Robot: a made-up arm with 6 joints. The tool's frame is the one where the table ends. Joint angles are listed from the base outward.
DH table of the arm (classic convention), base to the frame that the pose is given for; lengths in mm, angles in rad. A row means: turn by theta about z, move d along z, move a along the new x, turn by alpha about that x. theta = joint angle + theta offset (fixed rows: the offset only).
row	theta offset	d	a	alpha
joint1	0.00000	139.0	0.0	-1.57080
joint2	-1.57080	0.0	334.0	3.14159
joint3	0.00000	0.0	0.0	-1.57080
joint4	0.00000	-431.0	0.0	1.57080
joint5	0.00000	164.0	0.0	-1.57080
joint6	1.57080	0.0	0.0	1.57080
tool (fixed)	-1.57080	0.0	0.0	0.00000
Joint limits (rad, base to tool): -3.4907..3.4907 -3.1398..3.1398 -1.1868..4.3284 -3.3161..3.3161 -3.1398..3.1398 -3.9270..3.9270
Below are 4 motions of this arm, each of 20 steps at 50 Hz.
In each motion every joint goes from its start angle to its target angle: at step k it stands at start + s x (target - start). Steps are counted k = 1, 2, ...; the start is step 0. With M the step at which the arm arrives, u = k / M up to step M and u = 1 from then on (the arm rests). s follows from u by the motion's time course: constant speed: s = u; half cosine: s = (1 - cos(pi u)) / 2; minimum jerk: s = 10 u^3 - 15 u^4 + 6 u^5.
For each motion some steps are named. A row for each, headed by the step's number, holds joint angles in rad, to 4 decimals.
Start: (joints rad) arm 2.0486 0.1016 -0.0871 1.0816 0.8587 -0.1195
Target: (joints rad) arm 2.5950 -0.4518 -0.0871 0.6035 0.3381 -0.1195
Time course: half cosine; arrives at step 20
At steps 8, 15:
8: 2.2374 -0.0896 -0.0871 0.9164 0.6788 -0.1195
15: 2.5150 -0.3708 -0.0871 0.6735 0.4143 -0.1195

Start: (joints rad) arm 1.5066 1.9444 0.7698 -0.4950 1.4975 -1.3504
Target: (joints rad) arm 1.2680 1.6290 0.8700 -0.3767 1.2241 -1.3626
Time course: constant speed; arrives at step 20
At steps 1, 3, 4, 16, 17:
1: 1.4947 1.9286 0.7748 -0.4891 1.4838 -1.3510
3: 1.4708 1.8971 0.7848 -0.4773 1.4565 -1.3522
4: 1.4589 1.8813 0.7898 -0.4713 1.4428 -1.3528
16: 1.3157 1.6921 0.8500 -0.4004 1.2788 -1.3602
17: 1.3038 1.6763 0.8550 -0.3944 1.2651 -1.3608

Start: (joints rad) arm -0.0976 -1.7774 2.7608 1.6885 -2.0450 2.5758
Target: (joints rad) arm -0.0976 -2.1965 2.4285 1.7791 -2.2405 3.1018
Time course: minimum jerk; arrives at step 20
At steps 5, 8, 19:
5: -0.0976 -1.8208 2.7264 1.6979 -2.0652 2.6302
8: -0.0976 -1.9104 2.6553 1.7173 -2.1071 2.7428
19: -0.0976 -2.1960 2.4289 1.7790 -2.2403 3.1012

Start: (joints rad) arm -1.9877 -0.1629 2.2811 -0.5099 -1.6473 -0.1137
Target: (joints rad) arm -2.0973 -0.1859 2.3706 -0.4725 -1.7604 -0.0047
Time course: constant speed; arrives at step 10
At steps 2, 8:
2: -2.0096 -0.1675 2.2990 -0.5024 -1.6699 -0.0919
8: -2.0754 -0.1813 2.3527 -0.4800 -1.7378 -0.0265

